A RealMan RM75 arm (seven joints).
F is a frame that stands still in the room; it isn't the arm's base.
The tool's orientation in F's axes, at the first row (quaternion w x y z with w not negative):
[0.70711, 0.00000, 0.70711, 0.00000]
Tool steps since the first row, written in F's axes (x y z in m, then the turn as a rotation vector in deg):
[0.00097, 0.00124, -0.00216, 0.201, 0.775, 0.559]
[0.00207, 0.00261, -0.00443, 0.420, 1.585, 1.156]
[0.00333, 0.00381, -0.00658, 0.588, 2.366, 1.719]
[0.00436, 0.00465, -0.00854, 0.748, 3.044, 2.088]
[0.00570, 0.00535, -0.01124, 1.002, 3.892, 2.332]
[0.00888, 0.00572, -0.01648, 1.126, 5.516, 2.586]
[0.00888, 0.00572, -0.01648, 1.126, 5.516, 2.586]
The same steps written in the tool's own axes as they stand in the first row. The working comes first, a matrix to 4 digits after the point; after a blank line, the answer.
The tool's axes in the first row as the columns of a matrix, in F's axes (used below as rounded here):
[0.0000, 0.0000, 1.0000]
[0.0000, 1.0000, 0.0000]
[-1.0000, 0.0000, 0.0000]

[0.00216, 0.00124, 0.00097, -0.559, 0.775, 0.201]
[0.00443, 0.00261, 0.00207, -1.156, 1.585, 0.420]
[0.00658, 0.00381, 0.00333, -1.719, 2.366, 0.588]
[0.00854, 0.00465, 0.00436, -2.088, 3.044, 0.748]
[0.01124, 0.00535, 0.00570, -2.332, 3.892, 1.002]
[0.01648, 0.00572, 0.00888, -2.586, 5.516, 1.126]
[0.01648, 0.00572, 0.00888, -2.586, 5.516, 1.126]

